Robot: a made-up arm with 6 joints.
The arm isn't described. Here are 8 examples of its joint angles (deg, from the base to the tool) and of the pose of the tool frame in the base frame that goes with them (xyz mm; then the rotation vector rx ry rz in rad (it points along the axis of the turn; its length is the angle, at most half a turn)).
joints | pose
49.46 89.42 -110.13 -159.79 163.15 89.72 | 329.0 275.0 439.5 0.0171 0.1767 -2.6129
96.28 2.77 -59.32 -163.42 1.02 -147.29 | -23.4 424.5 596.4 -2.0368 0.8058 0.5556
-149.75 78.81 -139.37 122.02 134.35 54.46 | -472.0 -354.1 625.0 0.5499 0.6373 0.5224
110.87 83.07 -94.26 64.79 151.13 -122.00 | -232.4 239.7 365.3 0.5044 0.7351 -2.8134
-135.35 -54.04 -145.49 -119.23 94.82 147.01 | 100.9 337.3 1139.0 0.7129 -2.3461 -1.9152
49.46 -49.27 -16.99 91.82 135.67 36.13 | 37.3 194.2 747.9 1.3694 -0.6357 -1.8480
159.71 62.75 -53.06 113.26 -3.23 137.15 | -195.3 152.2 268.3 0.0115 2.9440 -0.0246
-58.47 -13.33 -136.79 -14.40 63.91 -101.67 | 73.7 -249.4 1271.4 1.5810 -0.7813 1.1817
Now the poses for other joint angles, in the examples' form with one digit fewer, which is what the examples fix.
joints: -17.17 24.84 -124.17 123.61 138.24 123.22
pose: 379 -90 1024 0.525 -1.578 -2.009
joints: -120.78 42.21 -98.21 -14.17 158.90 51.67
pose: -279 -312 612 -1.181 -1.196 -2.013
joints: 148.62 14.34 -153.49 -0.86 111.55 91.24
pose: -338 209 1063 -2.804 0.834 0.689
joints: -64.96 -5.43 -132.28 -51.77 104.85 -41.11
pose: -26 -370 1146 0.709 -2.137 0.504
